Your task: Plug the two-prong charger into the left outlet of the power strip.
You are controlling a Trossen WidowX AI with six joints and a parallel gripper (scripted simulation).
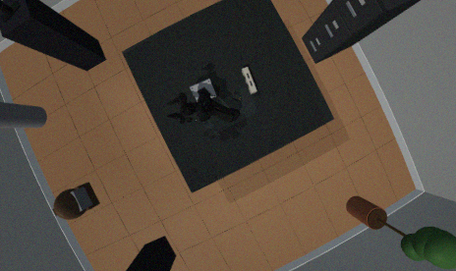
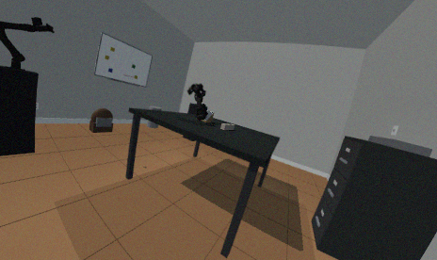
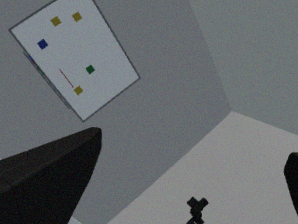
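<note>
Right now the black two-prong charger is 430 mm ahead of my gripper tip, 360 mm below it and 60 mm to the right of it.
</note>
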